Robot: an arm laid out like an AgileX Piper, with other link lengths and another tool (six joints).
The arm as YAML. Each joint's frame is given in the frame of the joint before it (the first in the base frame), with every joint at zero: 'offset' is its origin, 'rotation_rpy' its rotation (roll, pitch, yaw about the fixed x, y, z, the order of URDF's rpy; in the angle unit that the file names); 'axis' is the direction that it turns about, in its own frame. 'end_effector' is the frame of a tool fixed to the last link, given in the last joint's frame.
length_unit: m
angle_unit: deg
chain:
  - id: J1
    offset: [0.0, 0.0, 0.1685]
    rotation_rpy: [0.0, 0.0, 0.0]
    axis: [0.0, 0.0, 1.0]
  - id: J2
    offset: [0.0, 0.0, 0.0]
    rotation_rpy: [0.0, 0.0, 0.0]
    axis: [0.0, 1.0, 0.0]
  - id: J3
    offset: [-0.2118, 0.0, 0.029]
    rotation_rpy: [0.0, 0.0, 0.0]
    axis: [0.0, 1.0, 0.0]
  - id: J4
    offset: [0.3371, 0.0, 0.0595]
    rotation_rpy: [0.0, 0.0, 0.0]
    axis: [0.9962, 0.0, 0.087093]
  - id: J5
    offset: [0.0, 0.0, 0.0]
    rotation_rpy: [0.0, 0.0, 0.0]
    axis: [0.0, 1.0, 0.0]
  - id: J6
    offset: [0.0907, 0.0, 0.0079]
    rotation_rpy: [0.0, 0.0, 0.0]
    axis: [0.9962, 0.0, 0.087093]
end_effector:
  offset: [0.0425, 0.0, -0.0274]
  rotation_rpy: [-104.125, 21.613, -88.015]
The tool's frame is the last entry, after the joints.
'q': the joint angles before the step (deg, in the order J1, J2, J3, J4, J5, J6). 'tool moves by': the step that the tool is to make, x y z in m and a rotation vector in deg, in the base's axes. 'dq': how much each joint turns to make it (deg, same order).
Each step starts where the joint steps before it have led.
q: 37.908, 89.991, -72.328, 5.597, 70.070, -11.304
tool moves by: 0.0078, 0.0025, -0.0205, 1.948, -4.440, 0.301
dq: 0.002, -0.014, 3.360, -0.912, -8.014, -0.782
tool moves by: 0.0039, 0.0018, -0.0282, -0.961, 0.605, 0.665
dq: -0.004, 3.499, 0.989, -0.129, -3.367, -0.906
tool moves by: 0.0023, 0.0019, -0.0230, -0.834, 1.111, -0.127
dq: 0.002, 3.448, 0.106, 0.112, -2.167, -0.076
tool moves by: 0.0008, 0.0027, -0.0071, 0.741, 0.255, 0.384
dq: -0.007, 1.077, -0.001, 1.041, -1.265, -0.944
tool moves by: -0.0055, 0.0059, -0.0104, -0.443, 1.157, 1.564
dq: 1.117, 1.591, 0.009, 0.563, -0.358, -0.739
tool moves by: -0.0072, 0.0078, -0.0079, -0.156, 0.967, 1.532
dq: 1.459, 1.226, -0.011, 0.646, -0.335, -0.409
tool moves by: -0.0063, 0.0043, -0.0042, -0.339, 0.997, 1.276
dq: 1.009, 0.601, 0.085, 0.496, 0.341, -0.471
